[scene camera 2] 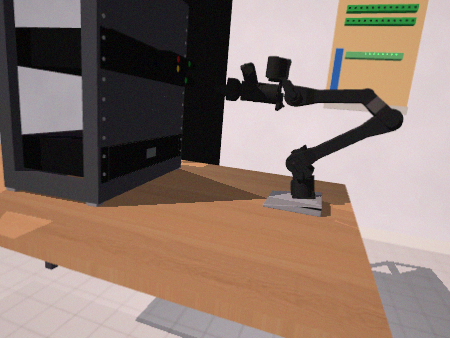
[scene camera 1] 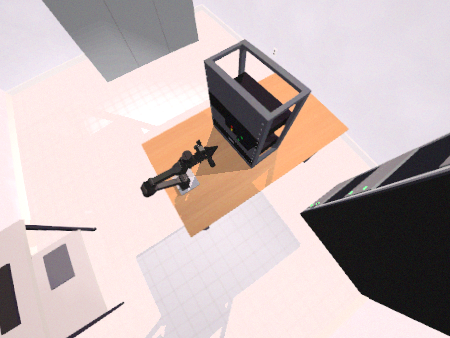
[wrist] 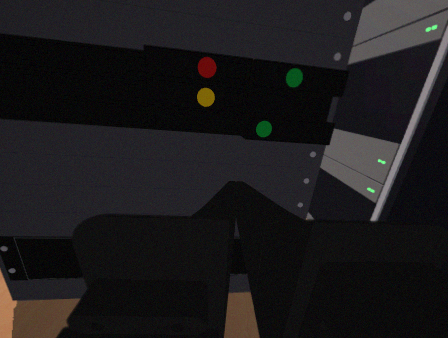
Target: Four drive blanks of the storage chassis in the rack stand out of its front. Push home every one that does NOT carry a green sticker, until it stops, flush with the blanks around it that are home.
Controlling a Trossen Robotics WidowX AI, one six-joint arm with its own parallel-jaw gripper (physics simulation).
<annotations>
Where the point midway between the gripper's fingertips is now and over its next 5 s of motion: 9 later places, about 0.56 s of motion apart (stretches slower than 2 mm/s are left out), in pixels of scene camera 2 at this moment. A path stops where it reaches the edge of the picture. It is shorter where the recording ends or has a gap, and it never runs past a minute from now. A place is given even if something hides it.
The gripper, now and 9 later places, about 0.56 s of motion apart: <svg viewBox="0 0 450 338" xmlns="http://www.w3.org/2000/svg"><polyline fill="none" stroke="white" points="214,87 206,87 205,85 197,73 189,76 191,73 191,69 187,69 184,68 181,67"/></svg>
</annotations>
